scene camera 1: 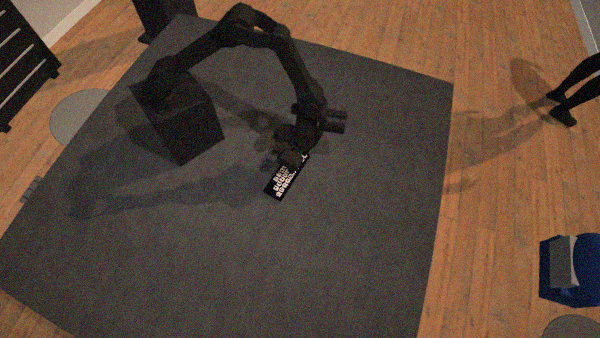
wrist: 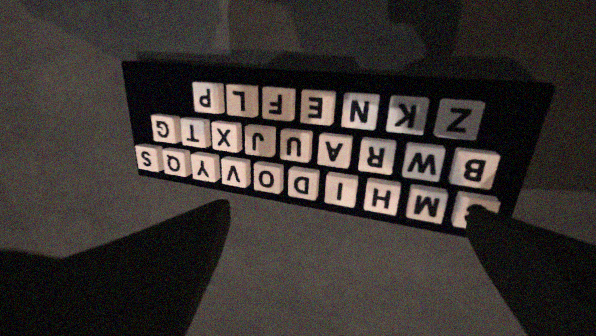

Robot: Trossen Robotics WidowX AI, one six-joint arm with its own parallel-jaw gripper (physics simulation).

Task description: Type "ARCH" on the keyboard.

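Places are measured from the arm's base along level axes (x right, y ahead, z up), in millimetres.
Pixels of known places: gripper, fingertip midpoint: [wrist: 346, 215]; arm's base at its link origin: [scene camera 1: 163, 104].
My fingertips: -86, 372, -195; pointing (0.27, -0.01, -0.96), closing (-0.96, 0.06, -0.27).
Observation:
Ahead of a thing's pixels: the offset from my fingertips to its top centre, as dx, dy, dz. "pt": to the spot under its first point. Level surfaces: height alone.
A black keyboard {pt +110, -30, -22} [scene camera 1: 273, 192] [wrist: 160, 90] with white letter keys lies on the dark mat. In the wrist view its letters are upside down. The A key {+8, -20, -17} [wrist: 334, 150], the R key {-9, -18, -17} [wrist: 377, 156] and the H key {-12, +0, -17} [wrist: 382, 197] show in full. The key {-47, +3, -17} [wrist: 462, 212] at the lower right end is partly hidden by a fingertip, and its letter is hard to read. My gripper [wrist: 346, 215] is open and empty, its fingers wide apart at the keyboard's lower edge in the wrist view. In the scene view the gripper and arm hide part of the keyboard.
The arm's dark base block [scene camera 1: 192, 132] stands on the mat {dz -34} [scene camera 1: 320, 260]. A dark drawer cabinet [scene camera 1: 22, 60] stands at the far left. A person's legs [scene camera 1: 575, 90] show at the right edge. A blue object [scene camera 1: 589, 270] stands at the lower right on the wooden floor [scene camera 1: 490, 215].

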